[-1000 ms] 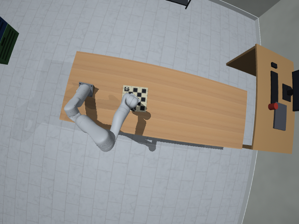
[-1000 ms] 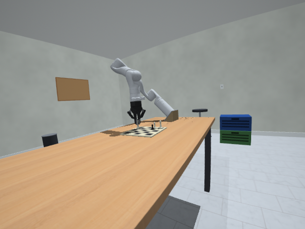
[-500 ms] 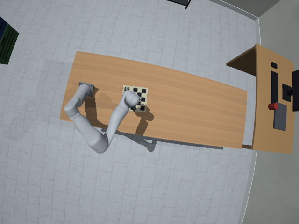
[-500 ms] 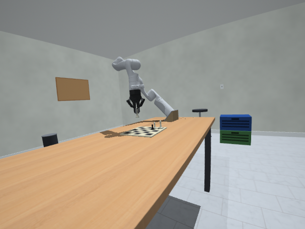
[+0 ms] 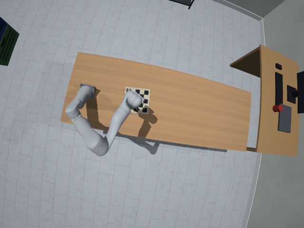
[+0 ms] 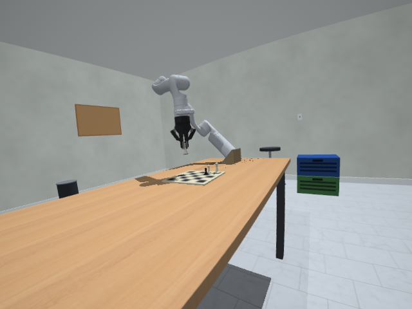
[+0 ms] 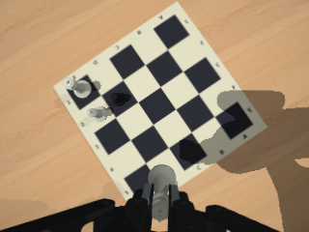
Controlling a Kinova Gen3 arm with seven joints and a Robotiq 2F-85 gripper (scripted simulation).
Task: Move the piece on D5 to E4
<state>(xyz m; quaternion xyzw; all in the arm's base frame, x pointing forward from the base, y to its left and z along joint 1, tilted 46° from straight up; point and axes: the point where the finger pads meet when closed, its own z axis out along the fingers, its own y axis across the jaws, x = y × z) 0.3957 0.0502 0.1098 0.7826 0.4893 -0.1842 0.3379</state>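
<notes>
My hand is 13 cm above the black piece, 11 cm to the right of it and 2 cm past it. Round my hand: small chessboard 15 cm below, 8 cm to the left, 3 cm ahead.
</notes>
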